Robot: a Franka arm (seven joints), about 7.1 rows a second.
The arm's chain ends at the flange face. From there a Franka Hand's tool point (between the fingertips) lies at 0.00 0.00 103.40 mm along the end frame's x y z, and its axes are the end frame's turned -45 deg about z.
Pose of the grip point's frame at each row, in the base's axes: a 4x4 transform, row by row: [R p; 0 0 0 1], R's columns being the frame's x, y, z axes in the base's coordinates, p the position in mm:
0.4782, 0.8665, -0.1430, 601.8; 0.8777, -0.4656, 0.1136, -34.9; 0.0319, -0.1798, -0.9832, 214.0; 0, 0, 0, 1
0.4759, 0.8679, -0.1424, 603.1; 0.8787, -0.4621, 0.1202, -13.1; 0.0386, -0.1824, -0.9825, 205.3; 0, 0, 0, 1
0.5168, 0.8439, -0.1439, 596.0; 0.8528, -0.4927, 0.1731, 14.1; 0.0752, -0.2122, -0.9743, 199.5; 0, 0, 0, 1
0.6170, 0.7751, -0.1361, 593.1; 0.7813, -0.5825, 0.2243, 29.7; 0.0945, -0.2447, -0.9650, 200.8; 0, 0, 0, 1
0.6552, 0.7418, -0.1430, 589.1; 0.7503, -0.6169, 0.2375, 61.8; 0.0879, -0.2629, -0.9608, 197.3; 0, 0, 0, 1
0.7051, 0.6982, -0.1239, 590.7; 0.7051, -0.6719, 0.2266, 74.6; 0.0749, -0.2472, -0.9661, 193.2; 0, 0, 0, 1
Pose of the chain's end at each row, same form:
0.9508, 0.2746, -0.1430, 616.6; 0.2914, -0.9499, 0.1136, -46.6; -0.1046, -0.1497, -0.9832, 315.7; 0, 0, 0, 1
0.9502, 0.2772, -0.1424, 617.8; 0.2946, -0.9481, 0.1202, -25.5; -0.1017, -0.1563, -0.9825, 306.9; 0, 0, 0, 1
0.9622, 0.2313, -0.1439, 610.9; 0.2546, -0.9514, 0.1731, -3.8; -0.0969, -0.2032, -0.9743, 300.2; 0, 0, 0, 1
0.9844, 0.1118, -0.1361, 607.2; 0.1406, -0.9644, 0.2243, 6.5; -0.1062, -0.2399, -0.9650, 300.6; 0, 0, 0, 1
0.9878, 0.0612, -0.1430, 603.9; 0.0943, -0.9668, 0.2375, 37.2; -0.1237, -0.2481, -0.9608, 296.6; 0, 0, 0, 1
0.9923, -0.0049, -0.1239, 603.5; 0.0235, -0.9737, 0.2266, 51.2; -0.1218, -0.2278, -0.9661, 293.1; 0, 0, 0, 1

